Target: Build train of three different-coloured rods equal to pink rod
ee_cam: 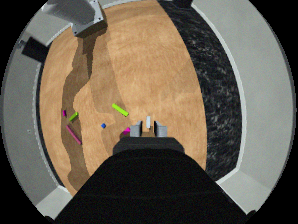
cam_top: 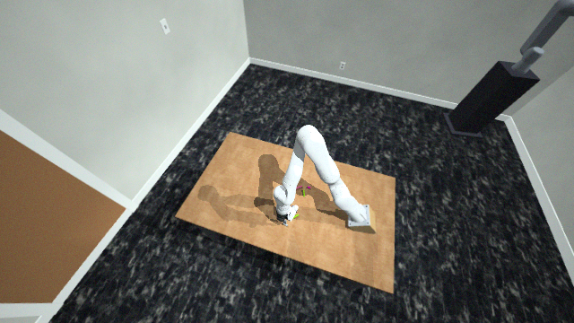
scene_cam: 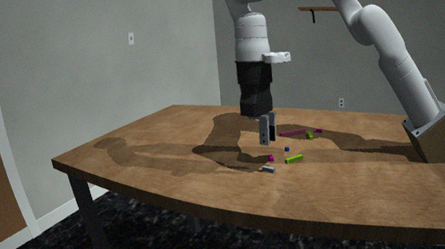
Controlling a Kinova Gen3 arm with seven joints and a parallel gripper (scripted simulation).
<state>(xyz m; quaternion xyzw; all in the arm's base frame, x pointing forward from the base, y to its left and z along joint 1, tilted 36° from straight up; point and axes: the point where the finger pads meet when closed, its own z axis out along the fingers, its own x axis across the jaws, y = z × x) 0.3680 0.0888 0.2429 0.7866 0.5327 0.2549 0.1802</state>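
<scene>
Now: hand 8 cm above the grey rod. The rest, counted from my hand: blue rod (3 cm behind, 13 cm to the right, 8 cm below); pink rod (4 cm behind, 27 cm to the right, 8 cm below).
</scene>
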